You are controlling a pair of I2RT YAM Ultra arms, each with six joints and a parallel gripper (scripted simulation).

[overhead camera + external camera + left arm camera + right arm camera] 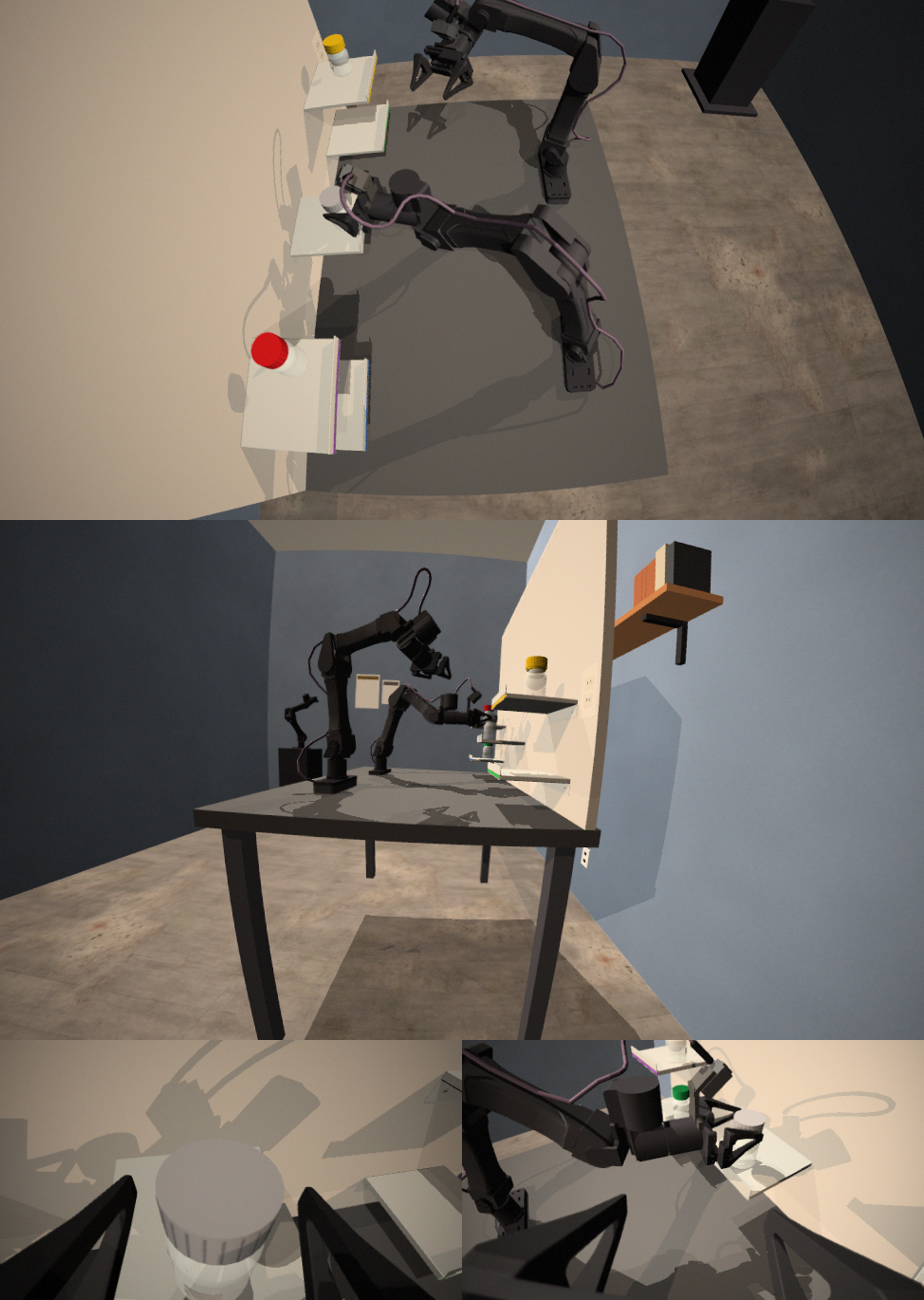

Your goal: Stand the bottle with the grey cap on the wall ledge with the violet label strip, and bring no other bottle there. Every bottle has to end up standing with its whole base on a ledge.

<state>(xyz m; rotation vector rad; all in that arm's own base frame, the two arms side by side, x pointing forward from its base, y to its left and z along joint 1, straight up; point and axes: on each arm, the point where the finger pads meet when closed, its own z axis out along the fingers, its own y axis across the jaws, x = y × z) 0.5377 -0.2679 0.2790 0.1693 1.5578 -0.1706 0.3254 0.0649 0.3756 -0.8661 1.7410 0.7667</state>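
Right now the violet strip is 400 mm to the left of my left hand and 50 mm behind it. Also, from my left hand: red-cap bottle: 340 mm to the left, 50 mm above, 30 mm ahead; grey-cap bottle: 40 mm below; beige wall: 160 mm above, 150 mm ahead, 10 mm to the left.
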